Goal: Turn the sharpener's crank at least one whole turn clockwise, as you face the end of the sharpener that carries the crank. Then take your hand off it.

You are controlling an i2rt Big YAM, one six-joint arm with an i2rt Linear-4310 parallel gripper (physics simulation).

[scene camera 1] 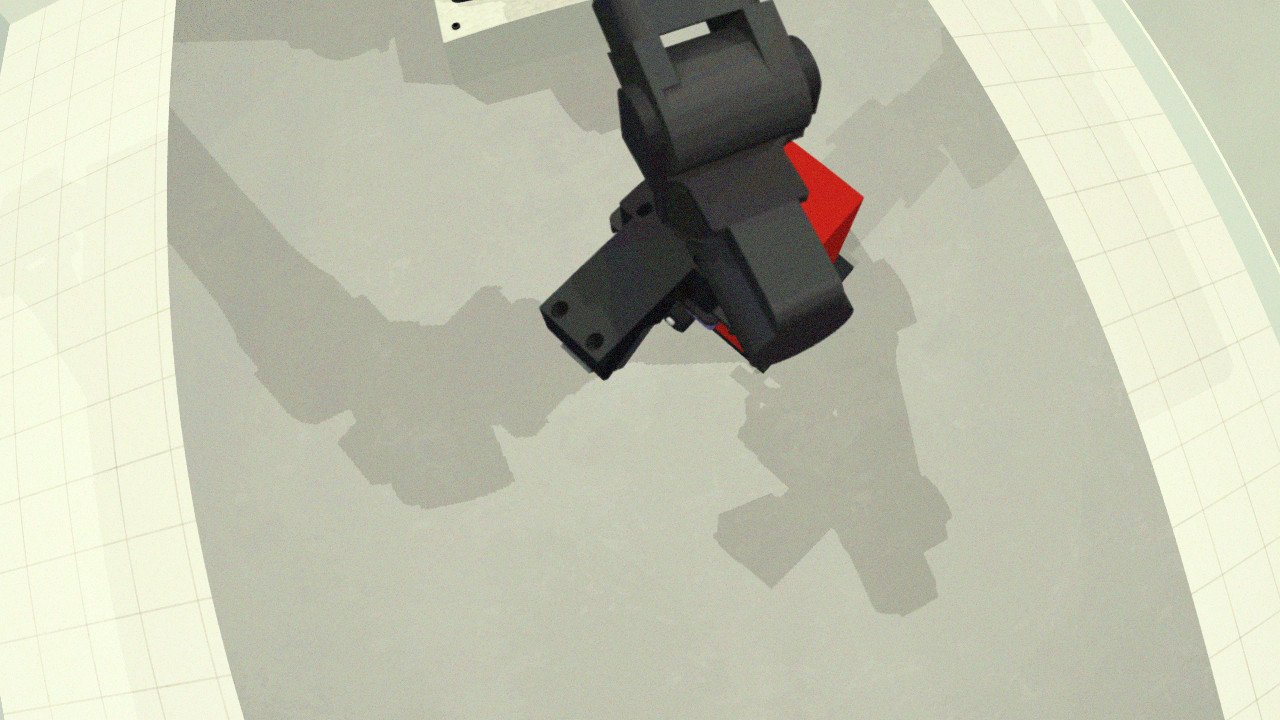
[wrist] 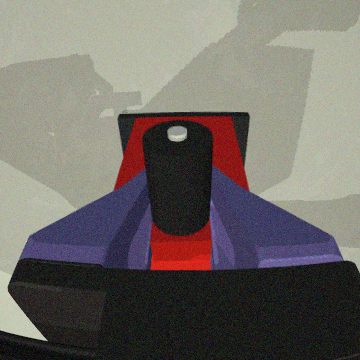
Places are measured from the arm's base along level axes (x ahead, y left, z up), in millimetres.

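Pixels of known places: gripper, fingertip midpoint: [wrist: 180, 177].
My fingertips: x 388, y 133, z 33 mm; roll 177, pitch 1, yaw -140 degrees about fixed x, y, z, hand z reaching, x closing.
For each thing: its top centre in the pictures, then the offset to it from my fingertips. "*": a spot on its surface instead.
- dark base, surface spot: [wrist: 242, 137] * 1 mm left, 64 mm back, 105 mm down
- crank's black handle, surface spot: [wrist: 178, 200] * 13 mm right, 11 mm ahead, 33 mm up
The red sharpener [scene camera 1: 830, 198] [wrist: 131, 167] stands on the grey surface on a dark base [wrist: 242, 137]. In the scene view the arm hides most of it. In the wrist view the crank's black handle [wrist: 178, 200], with a pale round pin at its end, is upright in the middle, in front of the red body. In the scene view a small part of the handle [scene camera 1: 680, 317] shows beneath the arm. My gripper [wrist: 180, 177] is shut on the handle, with a purple finger against each side. The crank's arm is hidden.
A white plate with dark holes [scene camera 1: 501, 19] is at the top of the scene view, left of the arm's dark links [scene camera 1: 733, 98]. Pale tiled areas [scene camera 1: 80, 402] [scene camera 1: 1181, 358] border the grey surface on the left and right. Shadows of the arm fall across the surface.
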